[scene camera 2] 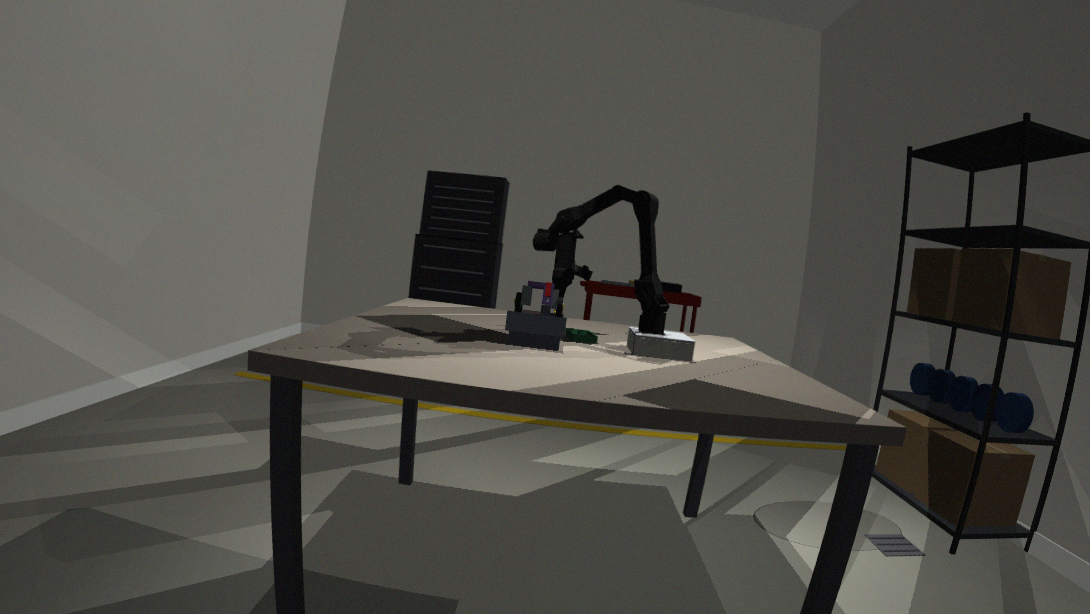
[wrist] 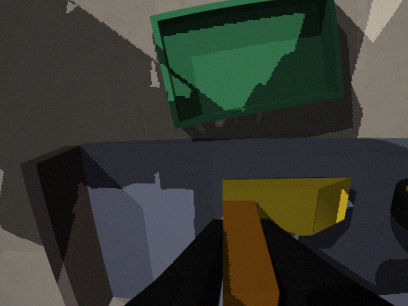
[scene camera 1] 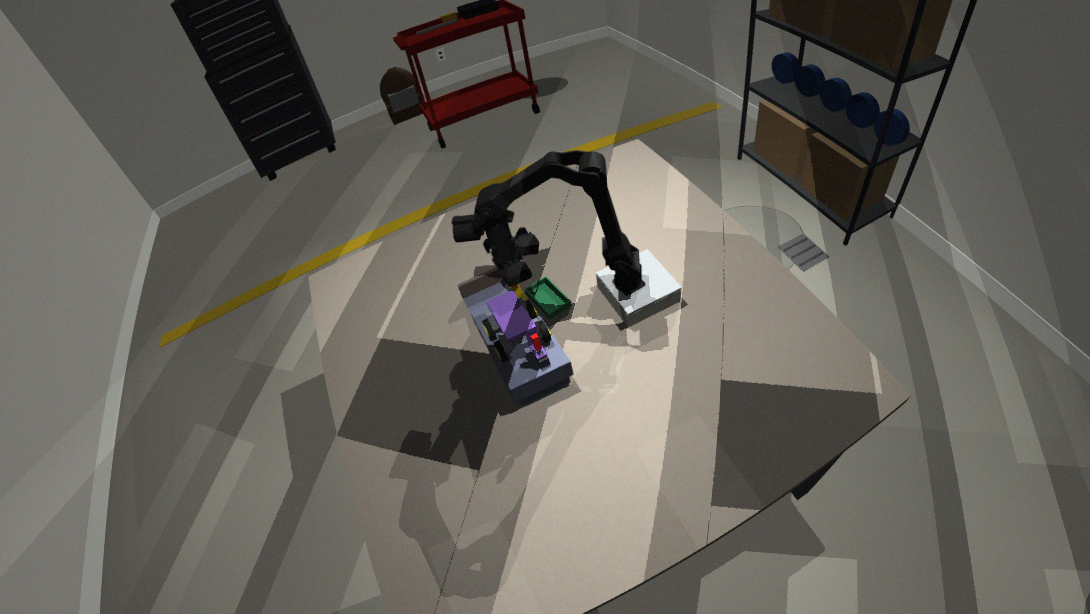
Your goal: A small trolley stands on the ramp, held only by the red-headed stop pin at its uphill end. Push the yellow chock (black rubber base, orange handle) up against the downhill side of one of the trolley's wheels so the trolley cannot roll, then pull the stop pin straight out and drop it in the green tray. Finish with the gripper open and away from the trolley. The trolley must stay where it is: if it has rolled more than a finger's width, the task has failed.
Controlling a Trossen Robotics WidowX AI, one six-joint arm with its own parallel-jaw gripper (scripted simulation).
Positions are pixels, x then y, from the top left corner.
Labels:
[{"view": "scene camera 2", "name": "my gripper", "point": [559,304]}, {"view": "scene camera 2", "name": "grey-blue ramp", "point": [523,322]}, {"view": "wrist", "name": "my gripper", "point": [240,229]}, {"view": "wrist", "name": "yellow chock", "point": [300,206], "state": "held by my gripper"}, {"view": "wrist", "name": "green tray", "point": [220,63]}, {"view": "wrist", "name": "grey-blue ramp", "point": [361,246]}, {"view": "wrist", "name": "grey-blue ramp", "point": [149,199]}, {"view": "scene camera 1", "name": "my gripper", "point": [513,283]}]

